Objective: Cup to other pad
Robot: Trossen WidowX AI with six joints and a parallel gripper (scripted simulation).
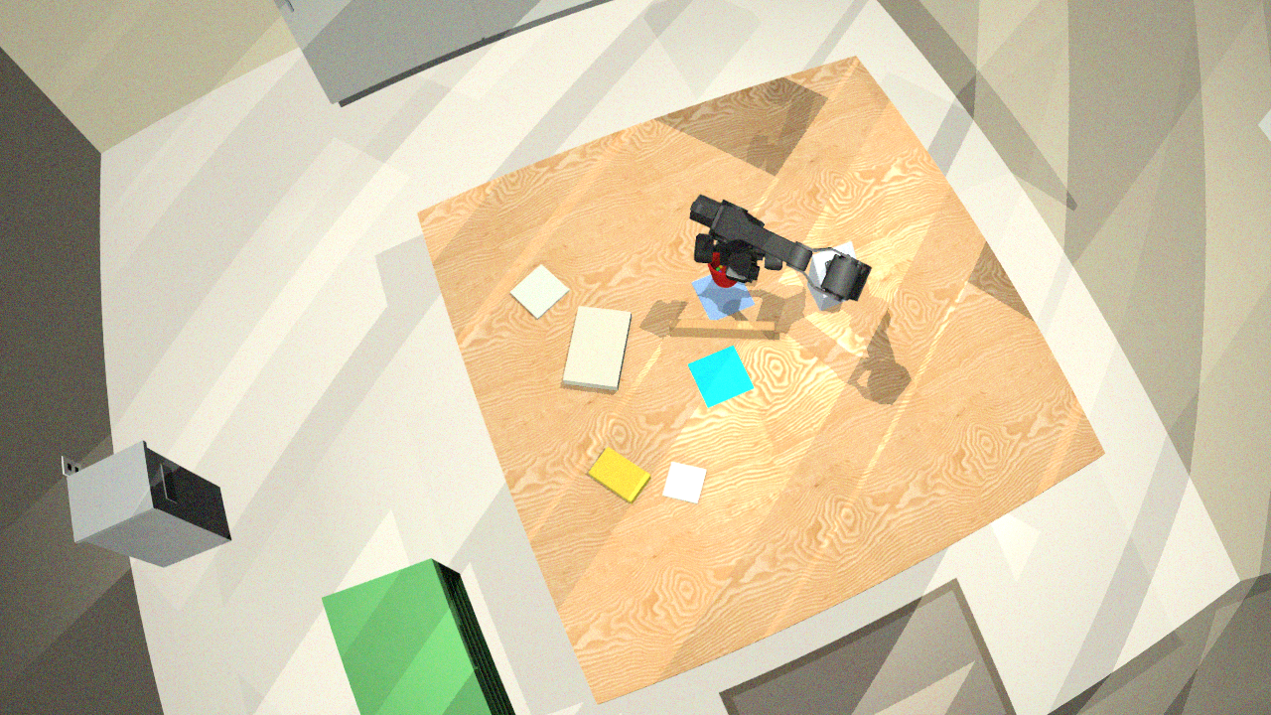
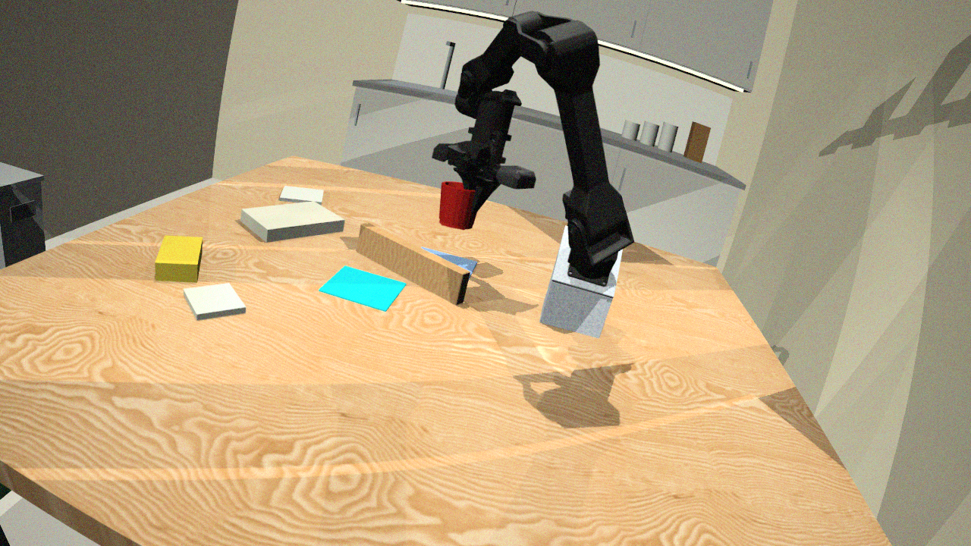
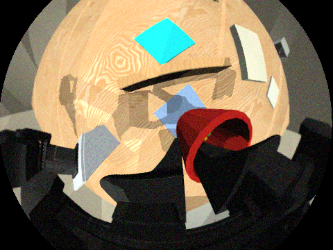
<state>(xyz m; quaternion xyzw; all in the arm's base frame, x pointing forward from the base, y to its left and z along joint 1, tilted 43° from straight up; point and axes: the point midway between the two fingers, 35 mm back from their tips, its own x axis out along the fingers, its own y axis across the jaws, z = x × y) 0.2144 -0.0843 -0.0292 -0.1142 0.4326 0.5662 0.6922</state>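
Now: gripper tip 17 cm to the right of the cyan pad, 12 cm above it and 11 cm short of it. The rest, counted from my gripper tip: red cup 3 cm ahead, 2 cm to the right; low wooden wall 10 cm below, 8 cm to the left, 7 cm ahead; pale blue pad 12 cm below, 3 cm ahead, 1 cm to the right.
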